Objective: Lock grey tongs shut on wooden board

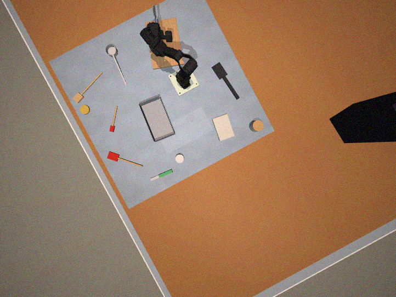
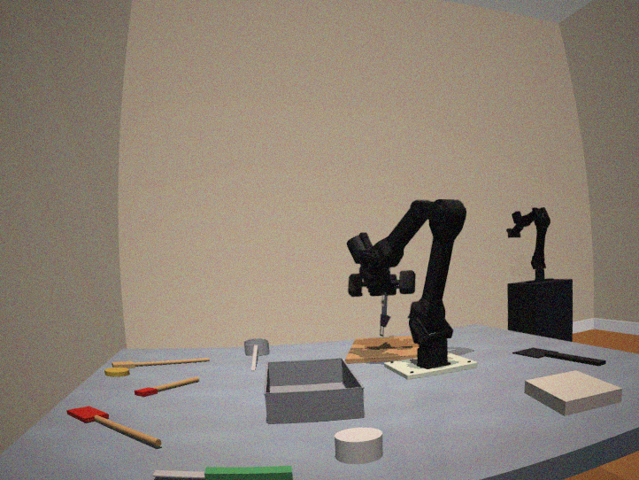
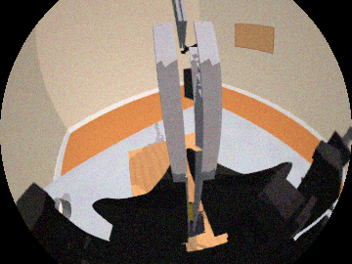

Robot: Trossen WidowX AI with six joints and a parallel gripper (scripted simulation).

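My gripper tip is now 170 mm above the wooden board. From my gripper tip the other things lie so: grey roasting tin (470 mm to the left, 360 mm ahead, 140 mm below); cream block (790 mm to the left, 160 mm below, 40 mm behind); black spatula (480 mm to the left, 260 mm behind, 170 mm below).
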